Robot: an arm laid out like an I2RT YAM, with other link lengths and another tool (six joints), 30 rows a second.
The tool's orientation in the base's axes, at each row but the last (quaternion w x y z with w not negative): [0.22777 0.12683 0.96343 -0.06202]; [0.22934 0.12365 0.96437 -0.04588]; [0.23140 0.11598 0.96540 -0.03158]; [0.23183 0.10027 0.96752 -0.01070]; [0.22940 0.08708 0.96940 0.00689]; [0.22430 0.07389 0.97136 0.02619]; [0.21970 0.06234 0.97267 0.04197]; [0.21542 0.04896 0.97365 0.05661]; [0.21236 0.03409 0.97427 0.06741]
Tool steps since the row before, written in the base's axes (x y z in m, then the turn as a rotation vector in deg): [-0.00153 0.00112 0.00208 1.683 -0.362 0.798]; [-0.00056 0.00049 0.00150 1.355 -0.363 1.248]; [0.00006 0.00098 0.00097 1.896 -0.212 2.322]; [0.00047 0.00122 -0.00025 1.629 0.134 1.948]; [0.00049 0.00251 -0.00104 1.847 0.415 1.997]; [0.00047 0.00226 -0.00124 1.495 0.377 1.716]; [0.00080 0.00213 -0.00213 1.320 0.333 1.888]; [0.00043 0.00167 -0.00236 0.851 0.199 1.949]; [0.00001 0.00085 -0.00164 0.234 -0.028 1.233]
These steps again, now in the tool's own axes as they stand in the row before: [0.00062 0.00053 -0.00269 -1.895 0.062 0.067]; [-0.00009 0.00028 -0.00165 -1.816 -0.038 -0.475]; [-0.00029 0.00096 -0.00095 -2.741 0.229 -1.211]; [-0.00007 0.00128 0.00035 -2.274 0.506 -1.020]; [0.00046 0.00250 0.00108 -2.439 0.821 -0.974]; [0.00047 0.00219 0.00136 -2.011 0.714 -0.877]; [0.00048 0.00196 0.00238 -1.933 0.671 -1.110]; [0.00079 0.00137 0.00246 -1.551 0.513 -1.376]; [0.00074 0.00060 0.00158 -0.720 0.161 -1.016]
